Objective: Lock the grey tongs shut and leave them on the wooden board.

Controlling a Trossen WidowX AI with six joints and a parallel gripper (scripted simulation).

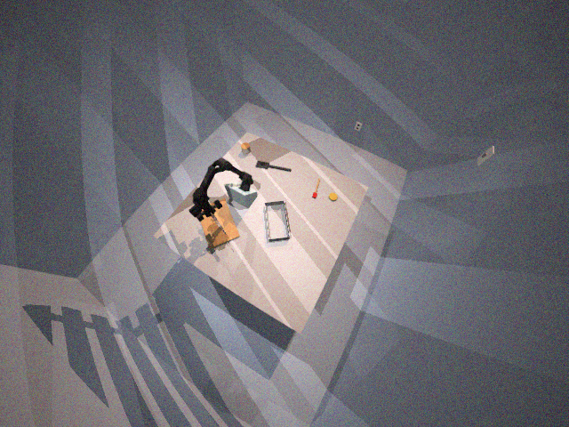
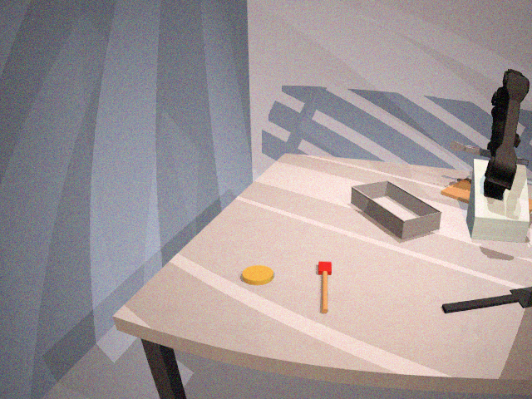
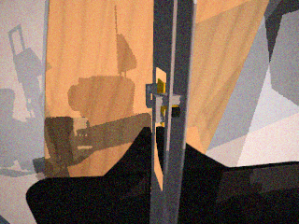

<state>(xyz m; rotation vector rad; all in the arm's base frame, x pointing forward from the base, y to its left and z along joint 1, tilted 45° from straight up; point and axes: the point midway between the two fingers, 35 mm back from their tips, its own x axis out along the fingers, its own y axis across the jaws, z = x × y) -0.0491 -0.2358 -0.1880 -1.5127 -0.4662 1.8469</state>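
Right now my gripper tip is 4 cm below the yellow mark, 3 cm past it and 1 cm to the right of it. The rest, counted from my gripper tip: grey roasting tin 38 cm ahead, 27 cm to the left, 10 cm below; then wooden board 13 cm below; then black spatula 69 cm to the left, 13 cm below, 2 cm ahead.
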